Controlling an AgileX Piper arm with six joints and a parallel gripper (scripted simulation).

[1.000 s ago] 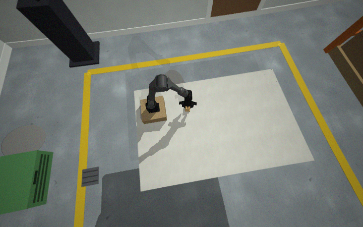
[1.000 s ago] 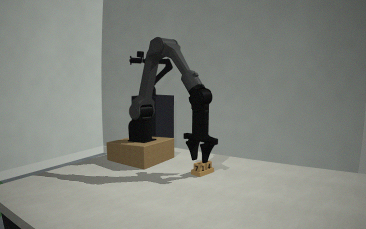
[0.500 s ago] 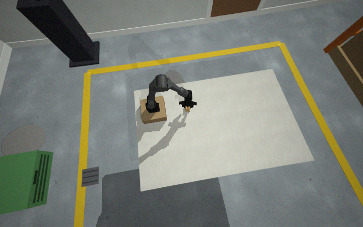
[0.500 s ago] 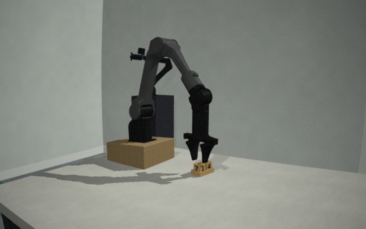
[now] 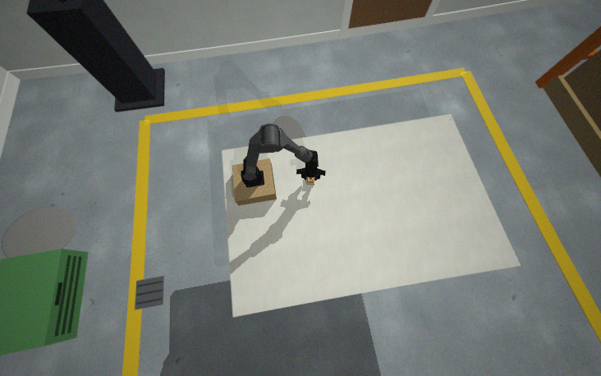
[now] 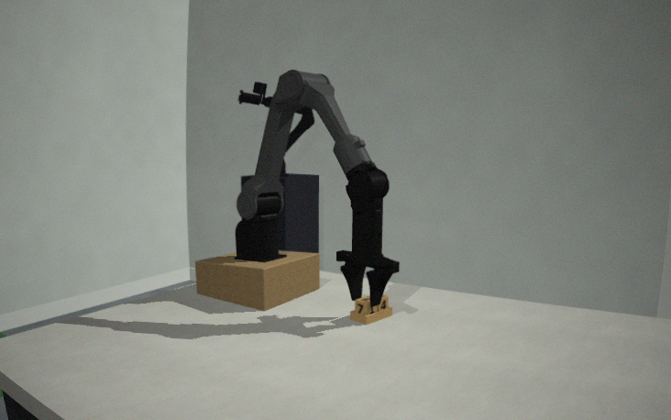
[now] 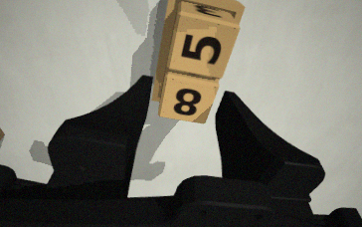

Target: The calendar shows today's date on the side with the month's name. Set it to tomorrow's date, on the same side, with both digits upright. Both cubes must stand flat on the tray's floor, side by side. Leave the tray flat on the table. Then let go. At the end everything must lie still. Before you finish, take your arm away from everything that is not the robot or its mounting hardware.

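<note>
My hand is 20 mm above the wooden number cube. The rest, counted from my hand: wooden tray (20 mm to the left, 30 mm below).
</note>
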